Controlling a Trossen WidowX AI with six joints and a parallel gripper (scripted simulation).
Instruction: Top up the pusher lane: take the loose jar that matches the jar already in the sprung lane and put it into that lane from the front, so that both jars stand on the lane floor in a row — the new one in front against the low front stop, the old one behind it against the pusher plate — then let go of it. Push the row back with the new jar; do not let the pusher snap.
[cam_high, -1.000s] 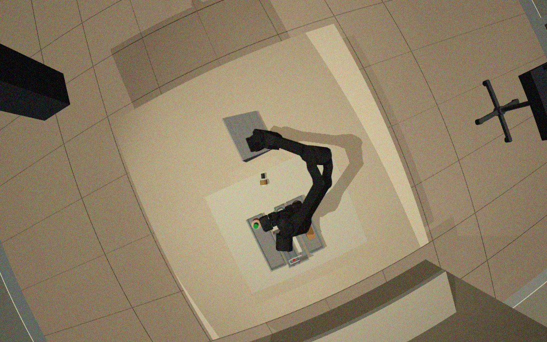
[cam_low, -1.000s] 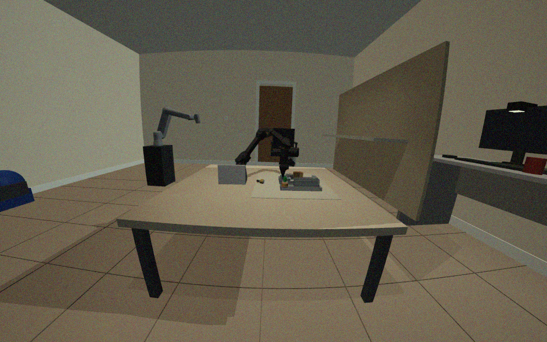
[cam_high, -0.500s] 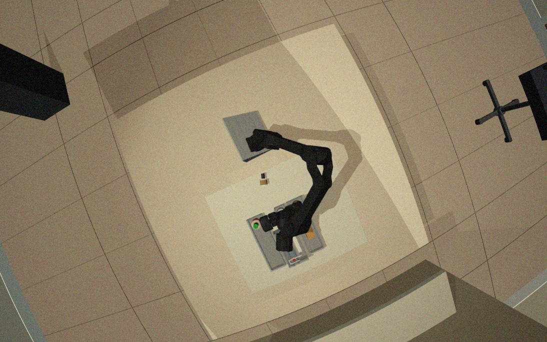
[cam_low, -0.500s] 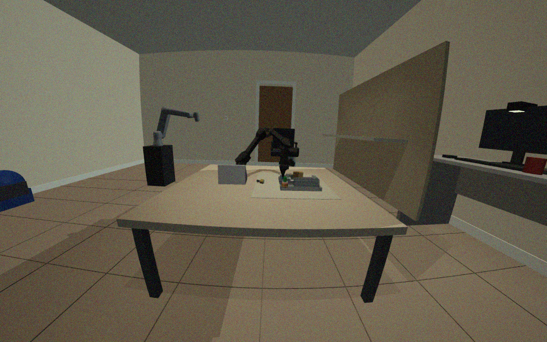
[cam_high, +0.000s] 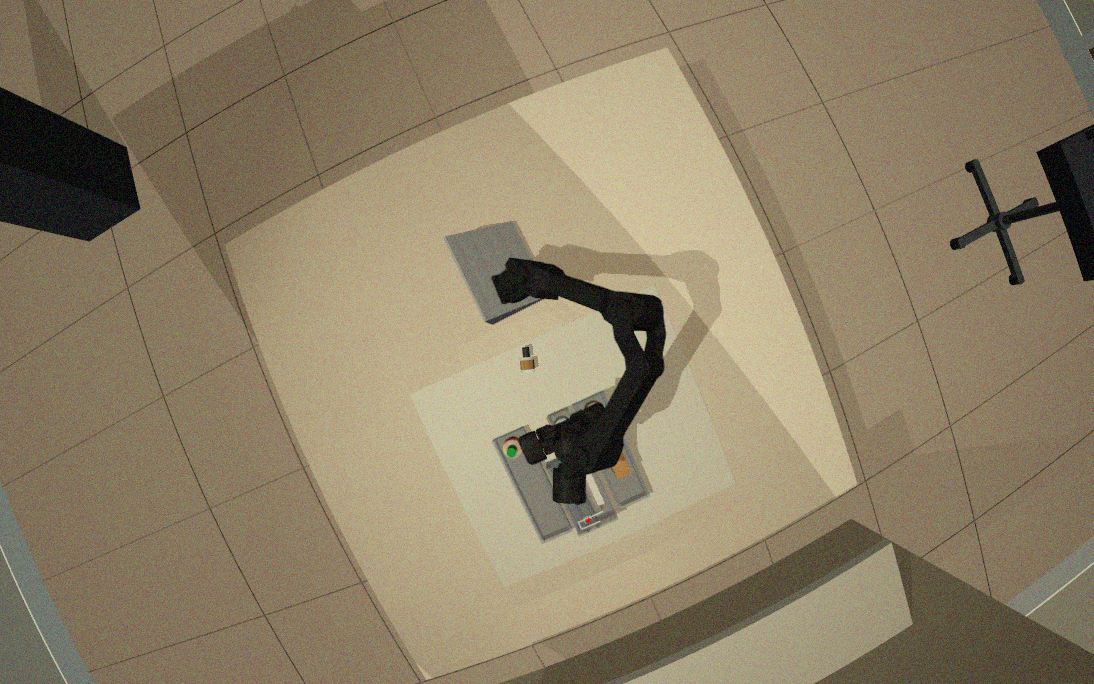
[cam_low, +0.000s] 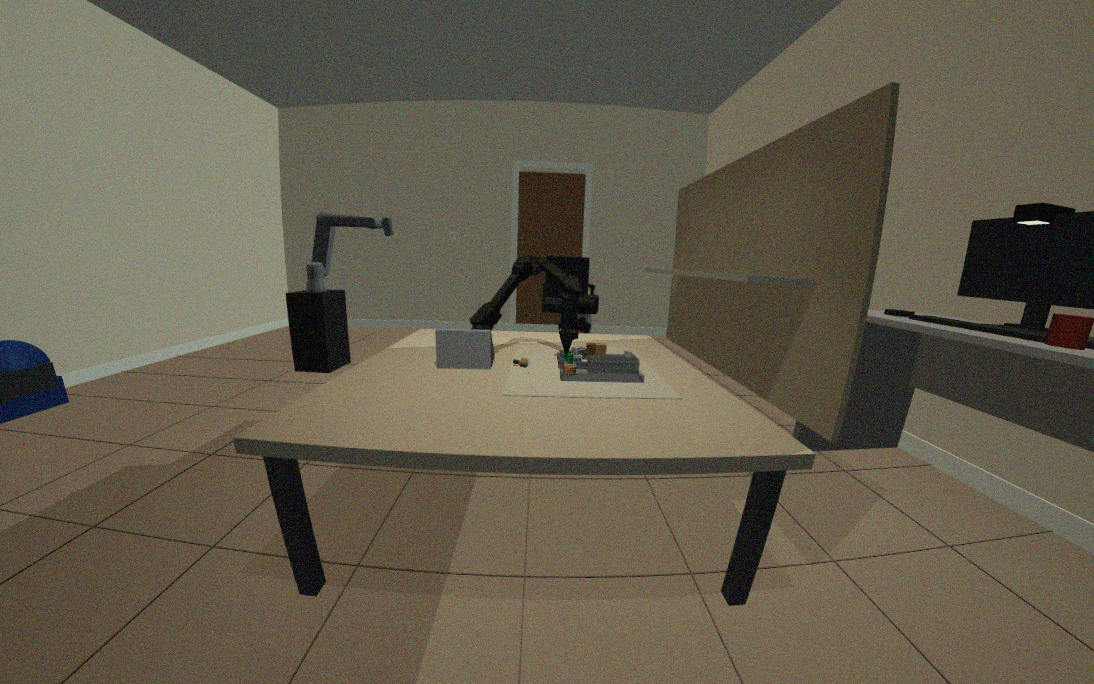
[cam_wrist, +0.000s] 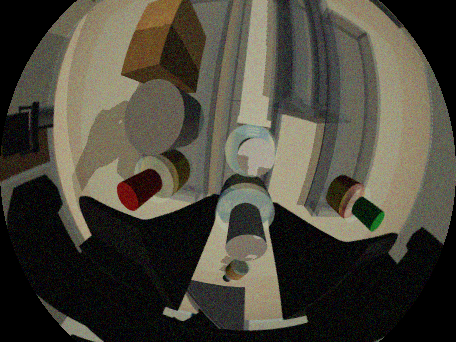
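The grey cylinder is 80 mm to the left of my gripper tip, 50 mm ahead of it and 30 mm below it. Also, from my gripper tip: red mark: 220 mm ahead, 30 mm to the right, 20 mm above; brown box: 120 mm ahead, 80 mm to the left, 20 mm below.
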